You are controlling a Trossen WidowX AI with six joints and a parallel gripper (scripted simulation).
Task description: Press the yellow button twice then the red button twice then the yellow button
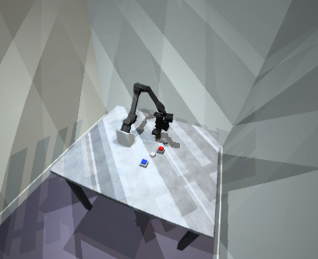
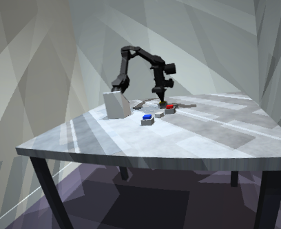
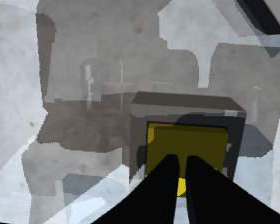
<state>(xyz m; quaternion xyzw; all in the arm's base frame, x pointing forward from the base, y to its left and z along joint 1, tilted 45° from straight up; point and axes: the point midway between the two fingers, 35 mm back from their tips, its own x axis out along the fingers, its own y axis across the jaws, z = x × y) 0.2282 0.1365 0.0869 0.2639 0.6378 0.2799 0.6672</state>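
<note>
Now: the yellow button 10 mm below my gripper tip. From my gripper tip the other things lie so: red button 80 mm ahead, 140 mm to the right; blue button 10 mm ahead, 310 mm to the right.
</note>
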